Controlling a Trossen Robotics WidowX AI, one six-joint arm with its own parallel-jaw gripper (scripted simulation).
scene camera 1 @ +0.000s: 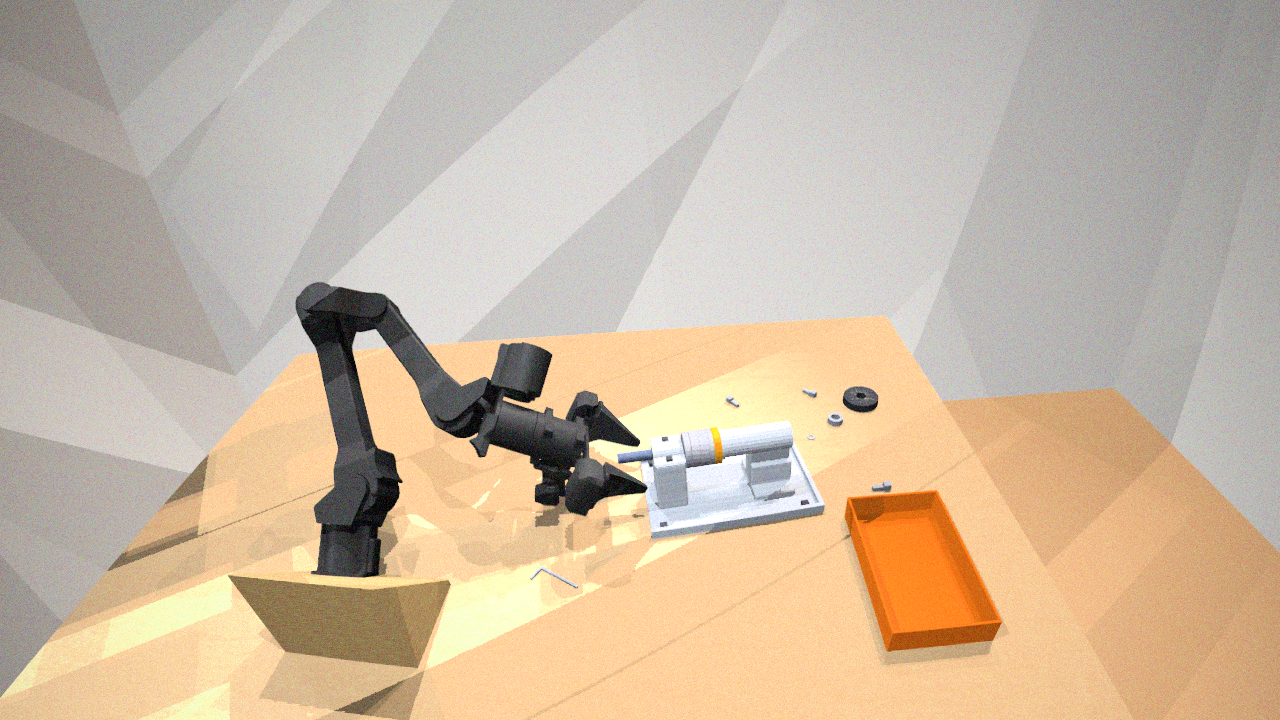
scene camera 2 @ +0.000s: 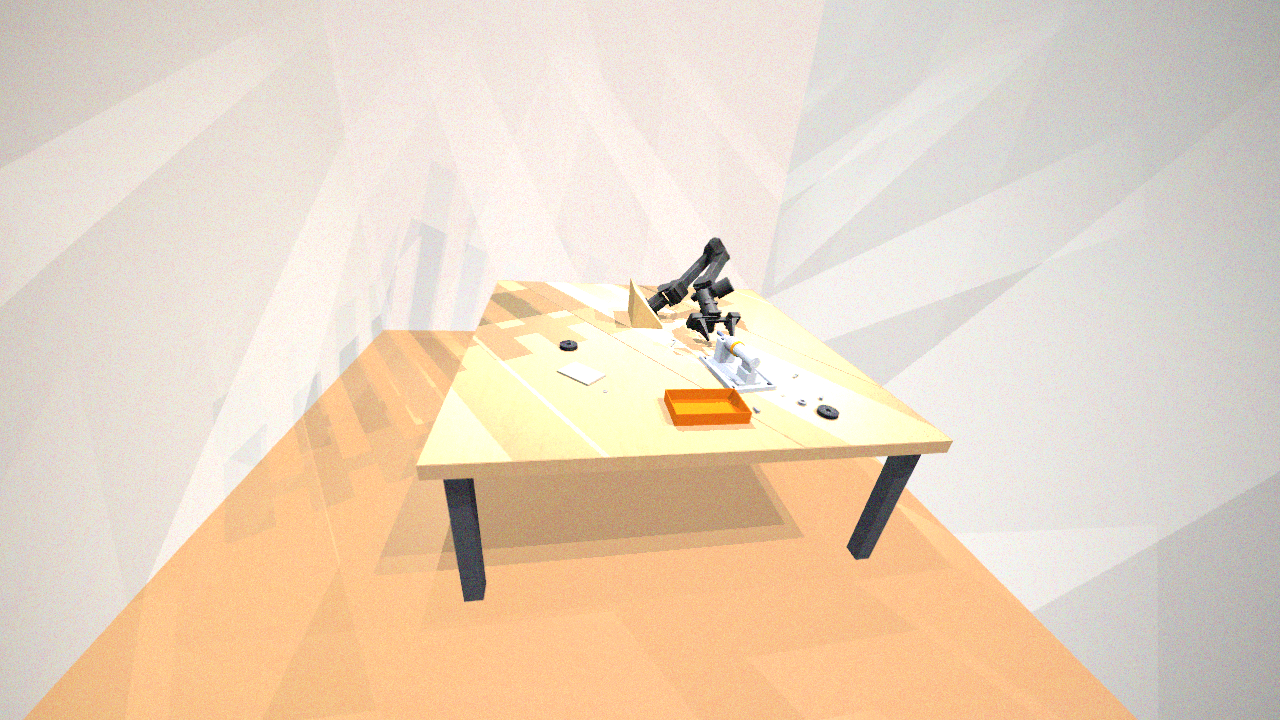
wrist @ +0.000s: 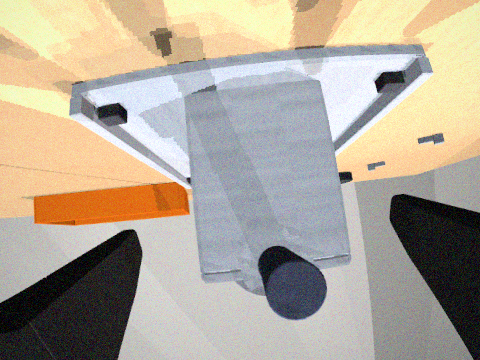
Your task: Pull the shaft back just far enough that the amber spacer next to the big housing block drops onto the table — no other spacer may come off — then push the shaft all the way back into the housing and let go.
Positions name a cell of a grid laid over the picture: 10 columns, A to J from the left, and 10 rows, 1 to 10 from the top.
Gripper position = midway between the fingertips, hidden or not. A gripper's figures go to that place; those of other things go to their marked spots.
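A blue-grey shaft (wrist: G9) is 7 cm from the lens; my gripper (wrist: F7) is 10 cm from the lens, and a housing block (wrist: F4) is 12 cm from the lens. The marked spots on the shaft and on an orange tray (wrist: D6) are 31 cm apart. The tray is 36 cm from the lens.
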